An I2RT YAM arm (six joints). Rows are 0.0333 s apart.
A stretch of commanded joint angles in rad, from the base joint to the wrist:
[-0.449, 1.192, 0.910, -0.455, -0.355, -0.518]
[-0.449, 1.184, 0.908, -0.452, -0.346, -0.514]
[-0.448, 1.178, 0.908, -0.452, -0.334, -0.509]
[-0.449, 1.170, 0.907, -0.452, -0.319, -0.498]
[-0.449, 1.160, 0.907, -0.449, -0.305, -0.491]
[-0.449, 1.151, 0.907, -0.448, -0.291, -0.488]
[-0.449, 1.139, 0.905, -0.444, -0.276, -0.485]
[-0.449, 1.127, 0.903, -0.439, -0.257, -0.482]
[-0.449, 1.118, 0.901, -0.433, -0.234, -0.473]
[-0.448, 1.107, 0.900, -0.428, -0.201, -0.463]
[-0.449, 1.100, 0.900, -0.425, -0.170, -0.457]
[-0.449, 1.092, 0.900, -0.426, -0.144, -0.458]
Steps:
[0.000, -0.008, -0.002, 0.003, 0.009, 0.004]
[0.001, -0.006, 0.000, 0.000, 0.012, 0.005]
[-0.001, -0.008, -0.001, 0.000, 0.015, 0.011]
[0.000, -0.010, 0.000, 0.003, 0.014, 0.007]
[0.000, -0.009, 0.000, 0.001, 0.014, 0.003]
[0.000, -0.012, -0.002, 0.004, 0.015, 0.003]
[0.000, -0.012, -0.002, 0.005, 0.019, 0.003]
[0.000, -0.009, -0.002, 0.006, 0.023, 0.009]
[0.001, -0.011, -0.001, 0.005, 0.033, 0.010]
[-0.001, -0.007, 0.000, 0.003, 0.031, 0.006]
[0.000, -0.008, 0.000, -0.001, 0.026, -0.001]

